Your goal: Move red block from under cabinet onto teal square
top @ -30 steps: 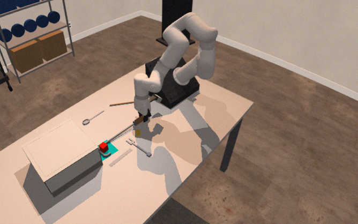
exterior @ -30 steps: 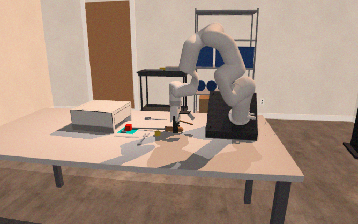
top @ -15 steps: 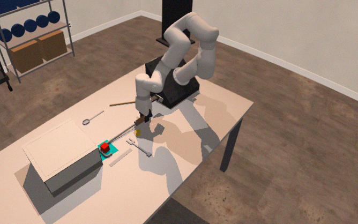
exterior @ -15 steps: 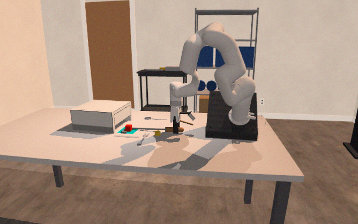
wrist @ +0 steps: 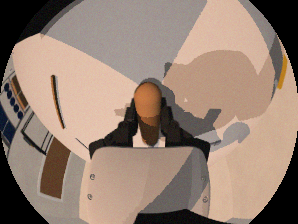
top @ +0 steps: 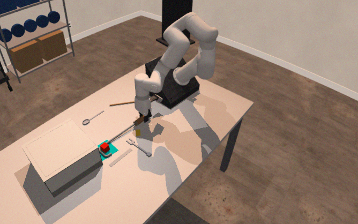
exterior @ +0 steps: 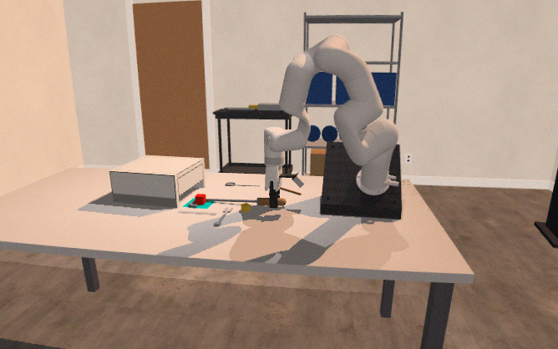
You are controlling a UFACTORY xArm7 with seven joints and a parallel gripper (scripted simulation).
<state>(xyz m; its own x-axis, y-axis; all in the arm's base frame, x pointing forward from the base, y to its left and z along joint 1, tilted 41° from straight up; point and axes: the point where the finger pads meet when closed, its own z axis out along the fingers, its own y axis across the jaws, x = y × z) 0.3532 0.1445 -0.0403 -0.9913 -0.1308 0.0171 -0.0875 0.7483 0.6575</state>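
The yellow block lies 9 cm ahead of my hand, 7 cm to the left of it and 1 cm below it. From my hand the other things lie so: grey wrench 15 cm ahead, 15 cm to the left, 2 cm below; long hook tool 15 cm ahead, 5 cm to the left, 1 cm below; wooden stick 2 cm ahead, 21 cm to the right, 2 cm below.
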